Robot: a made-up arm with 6 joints. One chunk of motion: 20 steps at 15 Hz.
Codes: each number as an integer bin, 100 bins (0 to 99) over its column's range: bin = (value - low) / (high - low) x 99, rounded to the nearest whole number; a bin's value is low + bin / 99 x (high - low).
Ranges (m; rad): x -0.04..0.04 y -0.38..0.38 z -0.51..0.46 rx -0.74..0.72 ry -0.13..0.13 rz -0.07..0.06
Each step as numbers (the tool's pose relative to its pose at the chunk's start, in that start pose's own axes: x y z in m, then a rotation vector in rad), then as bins.
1 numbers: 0.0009 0.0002 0.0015 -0.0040 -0.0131 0.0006
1 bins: 51 50 52 50 45 54
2 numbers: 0.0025 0.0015 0.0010 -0.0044 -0.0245 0.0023
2 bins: 53 50 52 50 40 55
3 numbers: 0.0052 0.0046 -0.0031 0.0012 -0.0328 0.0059
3 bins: 56 50 52 50 37 58
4 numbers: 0.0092 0.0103 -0.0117 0.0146 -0.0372 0.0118
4 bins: 61 51 51 51 35 62
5 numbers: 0.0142 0.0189 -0.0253 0.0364 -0.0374 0.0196
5 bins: 67 52 49 53 35 68
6 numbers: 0.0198 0.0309 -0.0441 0.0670 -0.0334 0.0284
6 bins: 74 54 48 55 37 75
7 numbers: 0.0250 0.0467 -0.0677 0.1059 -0.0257 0.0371
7 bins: 80 56 45 57 40 82
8 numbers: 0.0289 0.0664 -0.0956 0.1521 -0.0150 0.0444
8 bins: 85 58 42 60 44 87
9 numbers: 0.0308 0.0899 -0.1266 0.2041 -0.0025 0.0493
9 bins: 88 61 39 64 49 91
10 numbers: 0.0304 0.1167 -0.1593 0.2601 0.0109 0.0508
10 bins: 87 65 36 68 54 92
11 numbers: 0.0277 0.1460 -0.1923 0.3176 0.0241 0.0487
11 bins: 84 69 32 72 59 90
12 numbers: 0.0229 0.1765 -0.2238 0.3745 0.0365 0.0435
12 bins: 78 72 29 76 63 86
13 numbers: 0.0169 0.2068 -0.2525 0.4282 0.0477 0.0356
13 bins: 70 76 26 79 68 80
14 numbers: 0.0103 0.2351 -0.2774 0.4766 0.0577 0.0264
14 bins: 62 80 24 82 71 73
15 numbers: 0.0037 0.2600 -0.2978 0.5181 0.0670 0.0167
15 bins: 54 83 22 85 75 66
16 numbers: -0.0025 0.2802 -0.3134 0.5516 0.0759 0.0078
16 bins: 46 86 20 88 78 59
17 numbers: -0.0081 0.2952 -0.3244 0.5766 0.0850 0.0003
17 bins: 39 88 19 89 82 54
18 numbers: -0.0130 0.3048 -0.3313 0.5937 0.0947 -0.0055
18 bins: 33 89 18 90 86 49
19 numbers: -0.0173 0.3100 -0.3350 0.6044 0.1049 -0.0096
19 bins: 28 90 18 91 89 46
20 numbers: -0.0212 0.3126 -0.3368 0.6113 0.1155 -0.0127
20 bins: 23 90 18 92 93 44
